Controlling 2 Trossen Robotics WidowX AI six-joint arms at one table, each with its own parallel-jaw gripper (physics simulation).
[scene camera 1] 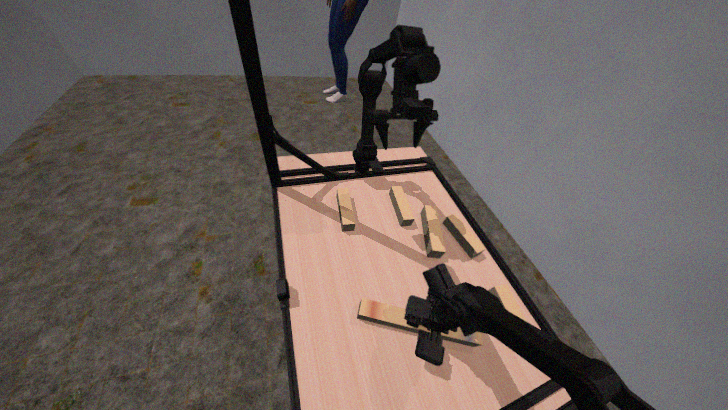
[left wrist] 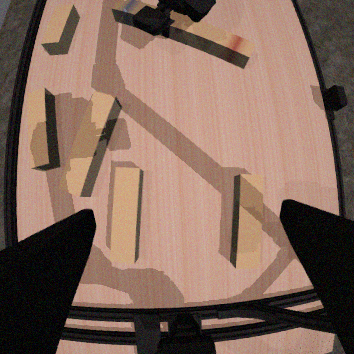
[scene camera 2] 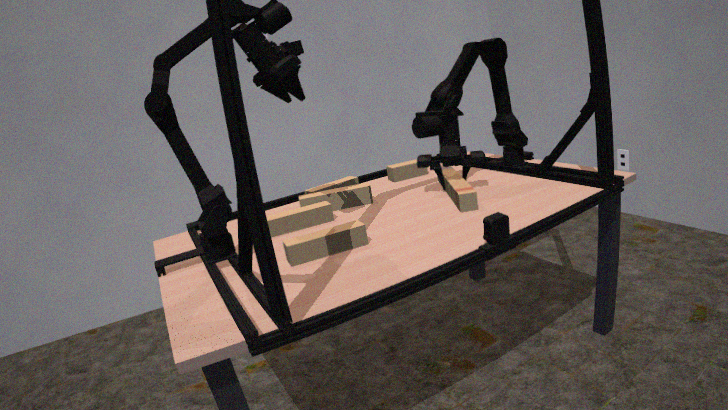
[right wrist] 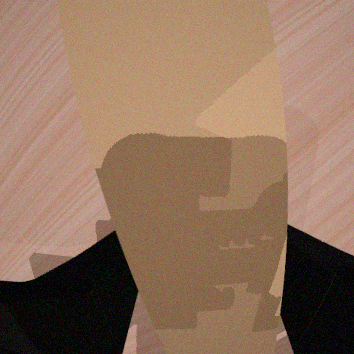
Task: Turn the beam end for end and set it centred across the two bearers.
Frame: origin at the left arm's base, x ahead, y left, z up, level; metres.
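Seen in the pictures: left gripper, between the fingertips: [scene camera 1: 400, 148] [left wrist: 188, 214] [scene camera 2: 296, 100]; right gripper, between the fingertips: [scene camera 1: 423, 325] [left wrist: 172, 30] [right wrist: 201, 222]; left arm's base, origin of its link: [scene camera 1: 361, 168] [left wrist: 184, 328] [scene camera 2: 219, 256]; right arm's base, origin of its link: [scene camera 2: 514, 164].
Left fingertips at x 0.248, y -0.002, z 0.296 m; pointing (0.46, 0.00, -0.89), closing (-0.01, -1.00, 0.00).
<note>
Offsets run from my left fingertips to a thing's top centre.
The long pale beam {0.024 m right, 0.391 m ahead, 0.272 m down} [scene camera 1: 380, 313] [scene camera 2: 462, 193] [left wrist: 214, 40] [right wrist: 175, 88] lies flat on the table near the front, with a red band at its left end in scene camera 1. My right gripper [scene camera 1: 431, 321] [scene camera 2: 453, 172] [left wrist: 172, 30] [right wrist: 201, 222] is down over its right half, with a finger against each long side, shut on it. Two short bearer blocks {0.124 m right, 0.040 m back, 0.272 m down} [scene camera 1: 346, 209] {0.098 m left, 0.016 m back, 0.272 m down} [scene camera 1: 401, 205] [left wrist: 124, 214] [left wrist: 247, 221] lie side by side at the far end. My left gripper [scene camera 1: 401, 138] [scene camera 2: 291, 91] [left wrist: 188, 214] hangs open and empty high above that end.
Two more blocks {0.166 m left, 0.121 m ahead, 0.266 m down} [scene camera 1: 432, 232] {0.281 m left, 0.166 m ahead, 0.272 m down} [scene camera 1: 464, 236] lie angled to the right of the bearers, and a small one {0.270 m left, 0.433 m ahead, 0.269 m down} [scene camera 1: 506, 294] lies by the right rail. A black frame [scene camera 1: 281, 244] edges the table, with a tall post [scene camera 1: 254, 81]. A person's legs [scene camera 1: 340, 45] show behind.
</note>
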